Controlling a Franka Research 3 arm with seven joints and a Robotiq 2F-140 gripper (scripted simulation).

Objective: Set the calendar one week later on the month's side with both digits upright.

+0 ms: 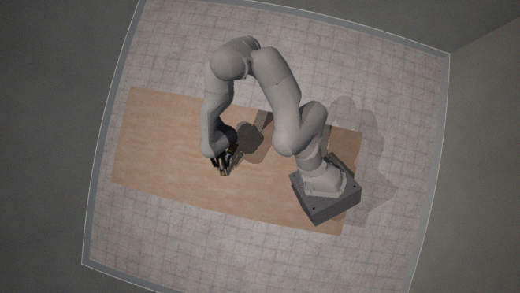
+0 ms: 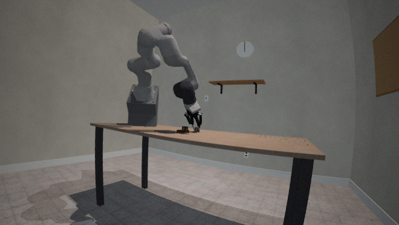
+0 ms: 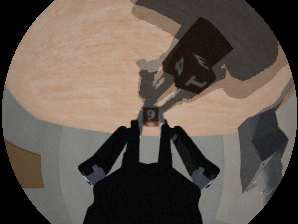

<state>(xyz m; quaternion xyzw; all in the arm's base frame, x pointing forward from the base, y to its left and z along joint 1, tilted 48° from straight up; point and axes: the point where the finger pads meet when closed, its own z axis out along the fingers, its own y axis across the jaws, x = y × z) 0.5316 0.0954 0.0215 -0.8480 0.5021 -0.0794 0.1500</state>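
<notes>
My hand is 20 mm to the right of the calendar cube and 20 mm above it.
</notes>
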